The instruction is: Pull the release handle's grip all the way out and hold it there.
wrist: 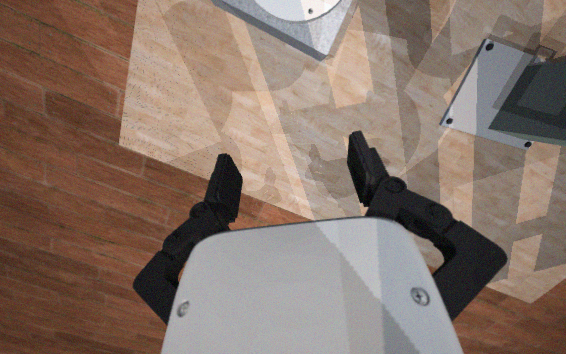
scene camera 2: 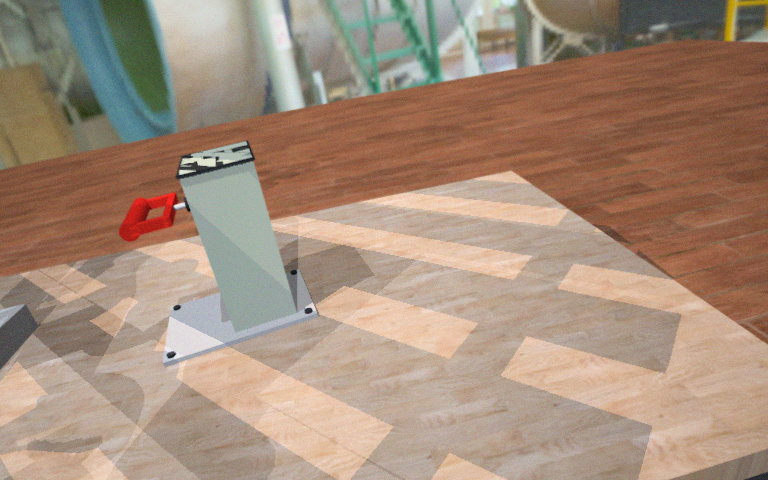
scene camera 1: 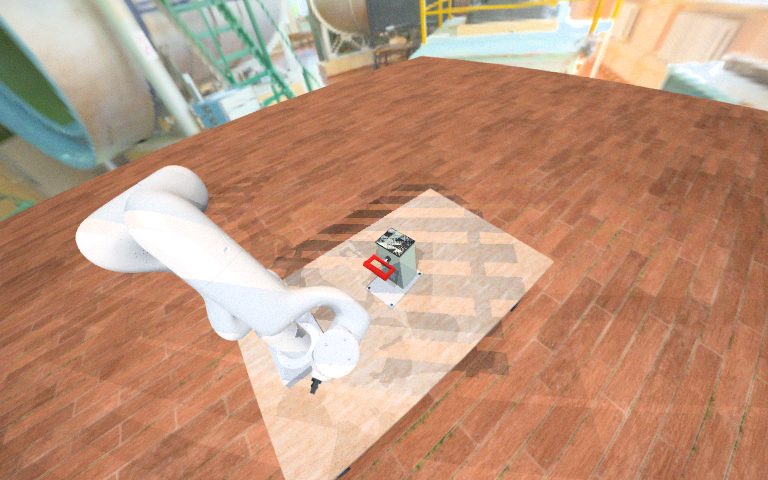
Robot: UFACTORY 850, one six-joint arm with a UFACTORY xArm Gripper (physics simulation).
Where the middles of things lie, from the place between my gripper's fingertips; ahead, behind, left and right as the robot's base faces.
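Labels:
Looking at the white base plate (scene camera 2: pixel 198 327), I find that my gripper is still a long way short of it, and it is also far to the right of the plate and far above it.

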